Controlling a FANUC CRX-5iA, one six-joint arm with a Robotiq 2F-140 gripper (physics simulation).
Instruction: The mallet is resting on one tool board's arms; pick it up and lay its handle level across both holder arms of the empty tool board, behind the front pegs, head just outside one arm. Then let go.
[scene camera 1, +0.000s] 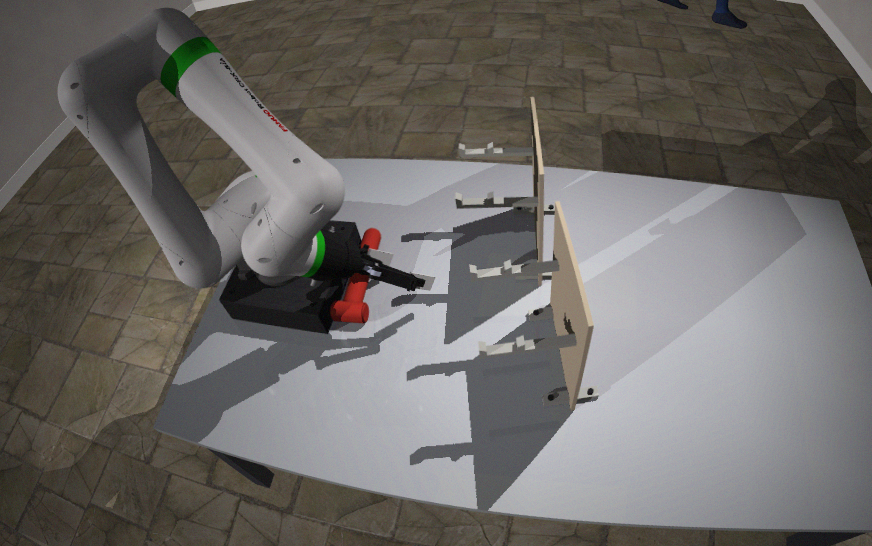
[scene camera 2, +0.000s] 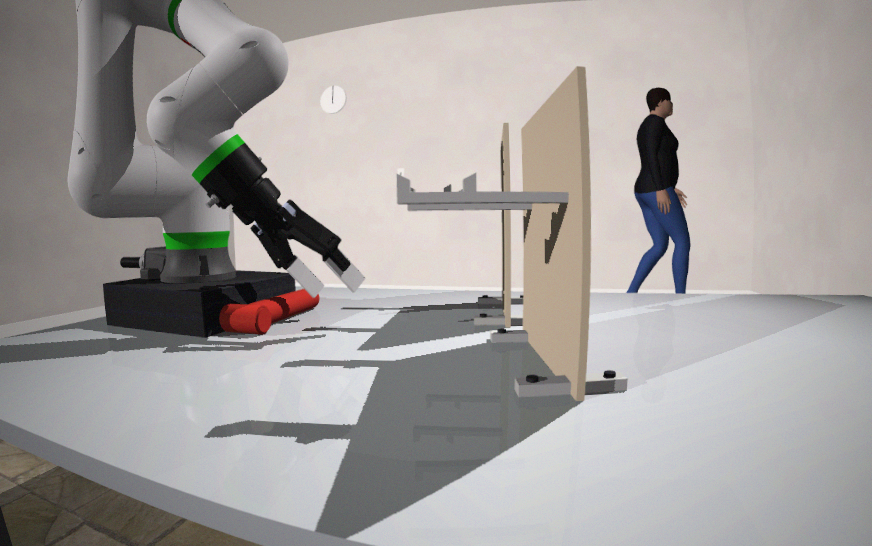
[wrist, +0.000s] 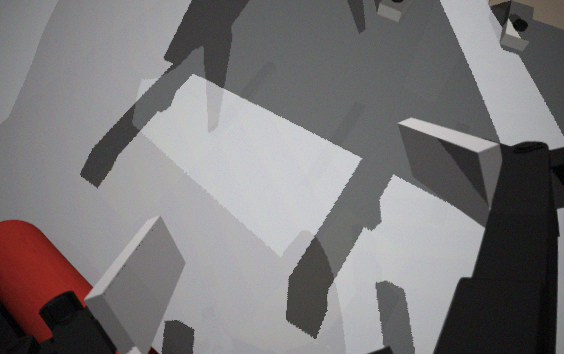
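Note:
The red mallet (scene camera 1: 355, 292) (scene camera 2: 283, 307) (wrist: 30, 265) lies on the table against the robot's black base, its head toward the near side in both scene views. My gripper (scene camera 1: 404, 268) (scene camera 2: 332, 281) (wrist: 286, 196) is open and empty, tilted downward, beyond the mallet on the tool-board side and above the table. The near tool board (scene camera 1: 571, 276) (scene camera 2: 553, 160) and the far tool board (scene camera 1: 539, 192) (scene camera 2: 505, 225) stand upright. Their holder arms bear no mallet. The mallet's head does not show in the wrist view.
The black base (scene camera 1: 276, 311) (scene camera 2: 154, 308) stands beside the mallet. The near board's holder arms (scene camera 1: 508, 347) (scene camera 2: 489, 196) and the far board's arms (scene camera 1: 495, 201) stick out toward the robot above the table (scene camera 1: 707, 418). Clamped feet hold the boards. A person (scene camera 2: 659, 160) stands beyond the table.

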